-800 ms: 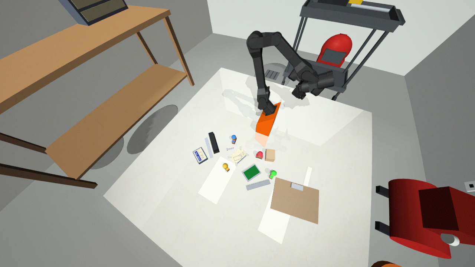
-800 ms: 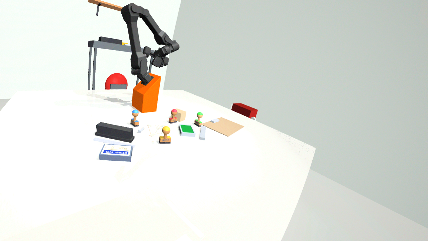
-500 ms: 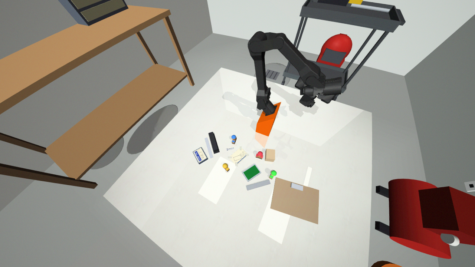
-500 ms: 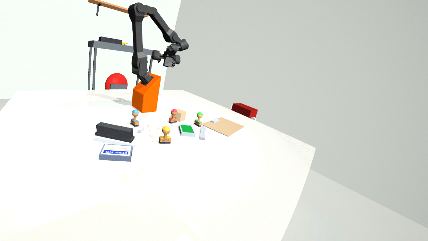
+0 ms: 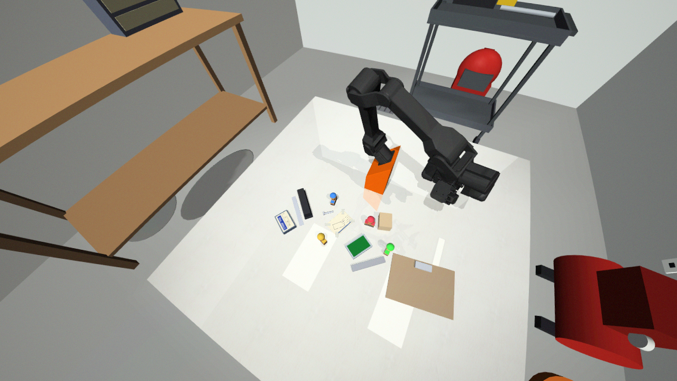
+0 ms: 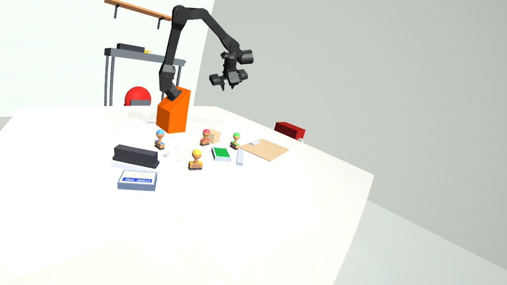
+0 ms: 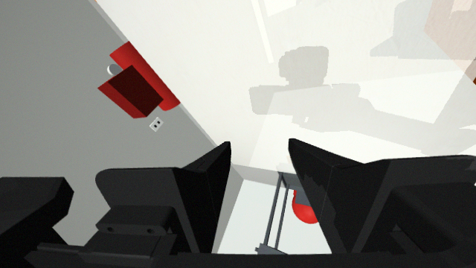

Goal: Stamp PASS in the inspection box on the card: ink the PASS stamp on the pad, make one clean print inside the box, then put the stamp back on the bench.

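Right now the green stamp is 23 cm ahead of my gripper tip, 13 cm to the right of it and 19 cm below it. Also, from my gripper tip: grey bar 31 cm ahead, 18 cm to the right, 21 cm below; then green ink pad 27 cm ahead, 24 cm to the right, 21 cm below; then red stamp 16 cm ahead, 23 cm to the right, 19 cm below.
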